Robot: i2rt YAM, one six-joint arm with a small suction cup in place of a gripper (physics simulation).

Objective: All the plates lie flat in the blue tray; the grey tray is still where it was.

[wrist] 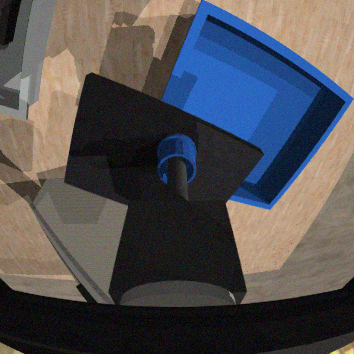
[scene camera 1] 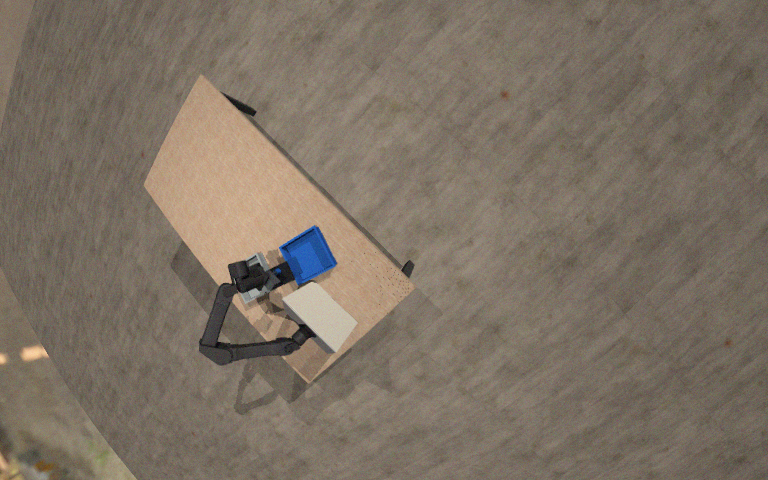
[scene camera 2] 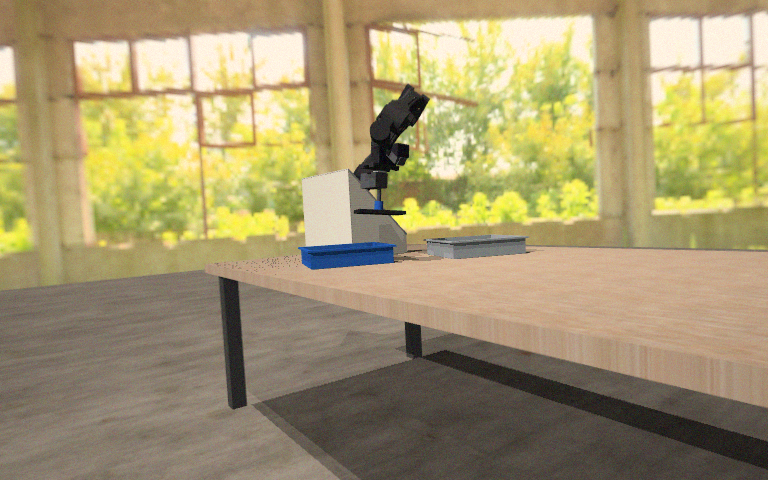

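Pixels of known places: end effector, tool point: (wrist: 176,144) (scene camera 1: 280,270) (scene camera 2: 378,213); arm's base, origin of the base link: (scene camera 1: 307,329) (scene camera 2: 347,199).
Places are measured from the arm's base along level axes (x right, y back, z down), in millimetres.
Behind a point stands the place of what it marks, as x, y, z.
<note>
My suction gripper (scene camera 1: 277,272) (scene camera 2: 378,205) (wrist: 177,145) is shut on a flat black plate (scene camera 1: 287,275) {70, -260, 44} (scene camera 2: 390,212) {23, -341, 56} (wrist: 110,120) {-6, -323, 52}. The plate hangs level, well above the table, between the two trays and close to the blue tray. The blue tray (scene camera 1: 326,245) {266, -263, 182} (scene camera 2: 348,256) {189, -388, 170} (wrist: 235,95) {138, -322, 194} stands on the table; no plate shows on the visible part of its floor. The grey tray (scene camera 1: 250,298) {-354, -348, 189} (scene camera 2: 475,247) {-154, -506, 169} (wrist: 37,65) {-126, -336, 182} stands apart from it, partly hidden under the arm in scene camera 1. Another black plate (wrist: 7,22) {-158, -390, 174} shows in the grey tray at the wrist view's upper left corner.
The pale, sloped base block (scene camera 1: 320,316) {98, -12, 9} (scene camera 2: 327,212) {96, -33, 42} (wrist: 85,215) {-54, -158, 108} stands beside the blue tray, near the end of the wooden table (scene camera 1: 203,158) {-50, -1211, 197} (scene camera 2: 566,294) {156, -1073, 197}. The dark arm bends out past the table's edge and back over the grey tray.
</note>
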